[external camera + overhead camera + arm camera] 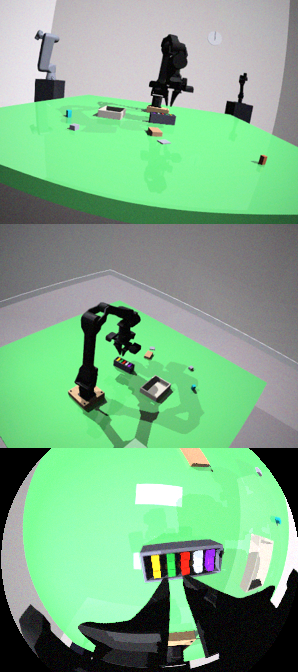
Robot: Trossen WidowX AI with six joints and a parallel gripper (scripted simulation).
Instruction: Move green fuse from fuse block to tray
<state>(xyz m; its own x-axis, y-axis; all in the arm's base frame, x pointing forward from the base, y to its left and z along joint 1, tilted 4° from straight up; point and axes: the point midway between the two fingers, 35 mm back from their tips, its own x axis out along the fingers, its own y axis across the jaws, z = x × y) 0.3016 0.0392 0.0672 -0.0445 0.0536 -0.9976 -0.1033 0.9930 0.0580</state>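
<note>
My gripper tip is 50 mm above the green fuse. From my gripper tip the other things lie so: flat grey piece 260 mm ahead, 30 mm to the right, 70 mm below; grey cube 260 mm ahead, 300 mm to the right, 70 mm below; pale tray 20 mm behind, 240 mm to the right, 70 mm below.
</note>
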